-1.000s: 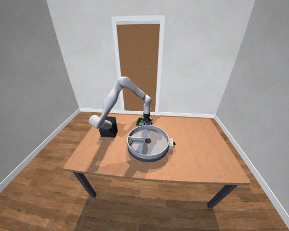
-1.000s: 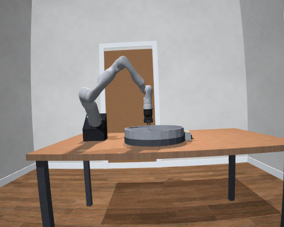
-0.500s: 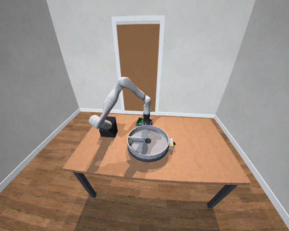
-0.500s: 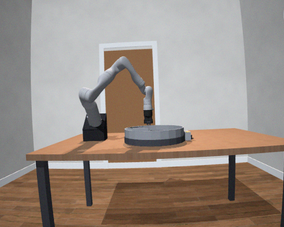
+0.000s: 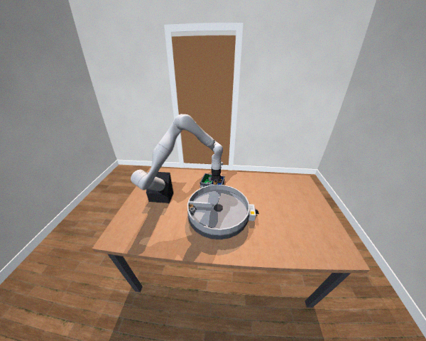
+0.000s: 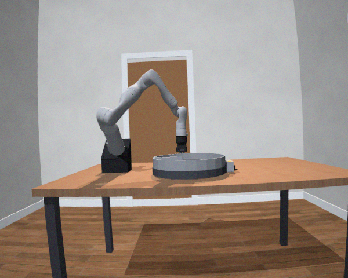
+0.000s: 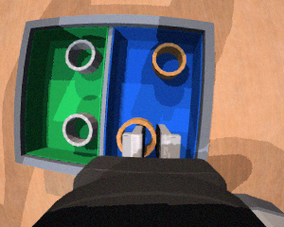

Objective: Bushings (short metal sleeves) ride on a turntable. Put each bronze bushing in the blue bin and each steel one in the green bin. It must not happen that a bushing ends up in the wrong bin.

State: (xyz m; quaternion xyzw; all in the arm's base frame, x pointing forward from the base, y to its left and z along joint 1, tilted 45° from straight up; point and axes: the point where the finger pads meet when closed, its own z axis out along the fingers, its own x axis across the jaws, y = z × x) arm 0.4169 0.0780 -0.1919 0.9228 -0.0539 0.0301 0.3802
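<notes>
Right now my hand is 4 cm to the right of the blue bin, 4 cm past it and 3 cm above it. Also, from my hand: grey turntable 30 cm to the right, 3 cm ahead.
</notes>
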